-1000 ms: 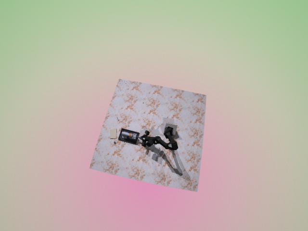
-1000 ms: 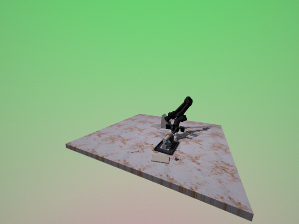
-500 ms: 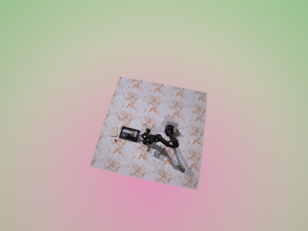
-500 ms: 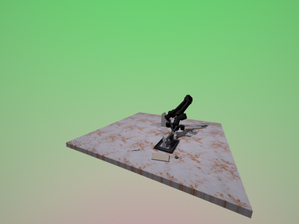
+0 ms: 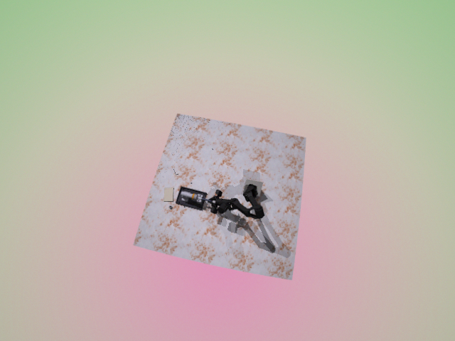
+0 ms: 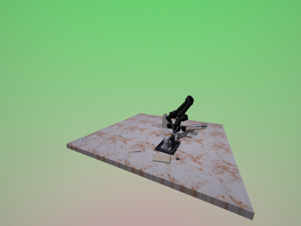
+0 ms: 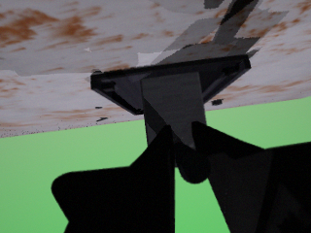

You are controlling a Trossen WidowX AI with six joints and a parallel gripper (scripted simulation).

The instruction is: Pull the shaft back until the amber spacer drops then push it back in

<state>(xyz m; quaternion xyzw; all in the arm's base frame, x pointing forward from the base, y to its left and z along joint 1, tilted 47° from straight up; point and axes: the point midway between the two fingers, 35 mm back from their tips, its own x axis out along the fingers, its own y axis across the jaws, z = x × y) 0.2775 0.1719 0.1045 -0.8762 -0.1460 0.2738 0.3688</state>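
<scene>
Now: gripper tip 12 cm short of the amber spacer, 1 cm to the right of it and 2 cm below it. The rest, counted from my gripper tip: thin dark pin: 36 cm ahead, 16 cm to the right, 6 cm below; then dark ring: 29 cm ahead, 14 cm to the left, 6 cm below; then beige card: 35 cm ahead, 4 cm to the left, 6 cm below.
</scene>
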